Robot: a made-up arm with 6 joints.
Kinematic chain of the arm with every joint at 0, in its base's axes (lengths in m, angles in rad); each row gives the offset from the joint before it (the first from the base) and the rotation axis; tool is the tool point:
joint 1: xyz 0 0 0.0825 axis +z
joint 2: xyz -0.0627 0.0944 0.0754 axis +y
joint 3: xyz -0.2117 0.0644 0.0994 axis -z
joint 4: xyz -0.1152 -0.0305 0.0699 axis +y
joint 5: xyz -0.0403 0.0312 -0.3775 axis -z
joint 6: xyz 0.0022 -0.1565 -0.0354 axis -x
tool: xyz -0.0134 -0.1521 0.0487
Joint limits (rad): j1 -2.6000..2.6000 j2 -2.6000..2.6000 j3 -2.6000..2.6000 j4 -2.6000..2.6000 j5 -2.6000..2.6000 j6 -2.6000..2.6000
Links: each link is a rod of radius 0.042 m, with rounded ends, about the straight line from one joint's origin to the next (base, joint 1, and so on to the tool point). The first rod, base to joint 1, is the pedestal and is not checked.
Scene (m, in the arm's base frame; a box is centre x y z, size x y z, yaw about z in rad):
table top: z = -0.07
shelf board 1: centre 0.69 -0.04 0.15 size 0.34 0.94 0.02 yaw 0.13
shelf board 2: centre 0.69 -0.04 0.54 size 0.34 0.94 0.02 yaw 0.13
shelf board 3: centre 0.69 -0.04 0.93 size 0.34 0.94 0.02 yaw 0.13
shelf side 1: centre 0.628 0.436 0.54 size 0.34 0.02 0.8 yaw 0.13
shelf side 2: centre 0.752 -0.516 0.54 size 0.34 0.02 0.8 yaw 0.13
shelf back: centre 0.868 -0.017 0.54 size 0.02 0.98 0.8 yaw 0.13
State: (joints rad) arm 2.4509 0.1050 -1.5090 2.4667 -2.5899 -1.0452
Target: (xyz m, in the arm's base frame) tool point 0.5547 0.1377 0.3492
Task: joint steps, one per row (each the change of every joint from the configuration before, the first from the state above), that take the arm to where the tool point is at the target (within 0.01 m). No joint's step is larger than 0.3 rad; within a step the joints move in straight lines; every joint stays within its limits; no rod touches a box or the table.
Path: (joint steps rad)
1: -0.2194 -0.0061 -0.2286 0.0444 -0.0034 0.0387
2: -0.2194 -0.0060 -0.2286 0.0445 -0.0033 0.0388
3: -0.2193 -0.0061 -0.2287 0.0444 -0.0034 0.0387
4: 0.0112 -0.1843 -0.1085 -0.2659 0.2559 0.2840
5: 0.0112 -0.1842 -0.1086 -0.2658 0.2559 0.2840
6: 0.2321 0.1448 0.2663 -0.0484 -0.1045 -0.2404
7: 0.2322 0.1449 0.2664 -0.0484 -0.1045 -0.2403

